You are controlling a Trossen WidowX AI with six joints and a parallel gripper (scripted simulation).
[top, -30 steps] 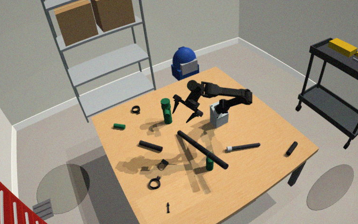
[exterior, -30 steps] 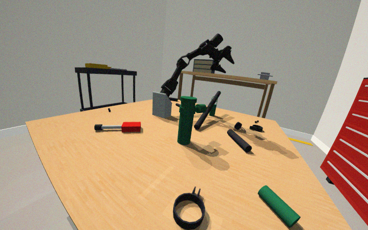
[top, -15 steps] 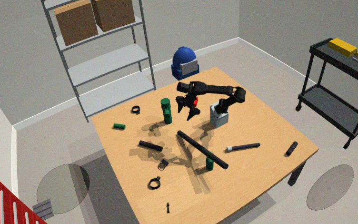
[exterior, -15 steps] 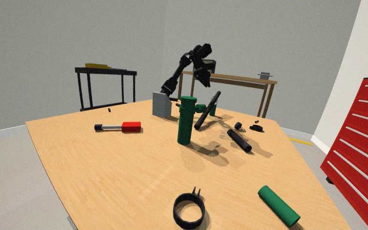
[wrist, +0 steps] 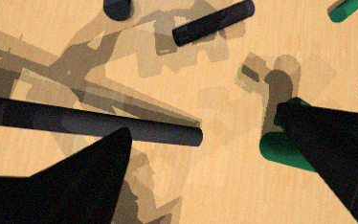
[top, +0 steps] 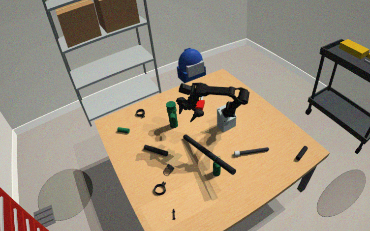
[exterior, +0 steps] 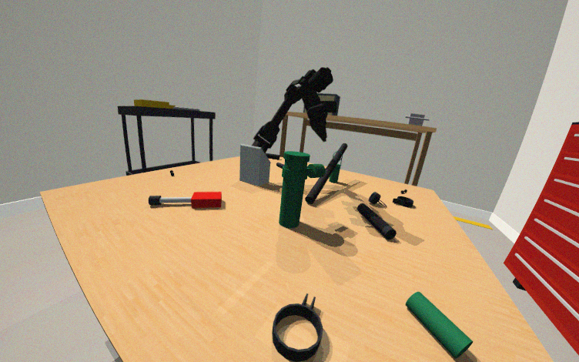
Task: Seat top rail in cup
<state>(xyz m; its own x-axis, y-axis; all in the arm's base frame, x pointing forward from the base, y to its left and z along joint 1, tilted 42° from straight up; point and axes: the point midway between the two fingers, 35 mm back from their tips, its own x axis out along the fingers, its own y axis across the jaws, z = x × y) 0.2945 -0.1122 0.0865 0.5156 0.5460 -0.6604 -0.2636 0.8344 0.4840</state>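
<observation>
Now: the green rail-end cup 15 cm to the right of my gripper tip, 8 cm below it and 2 cm ahead of it. From my gripper tip the other things lie so: green tube (38 cm to the right, 34 cm ahead, 22 cm below); red-handled tool (34 cm behind, 33 cm to the right, 22 cm below).
</observation>
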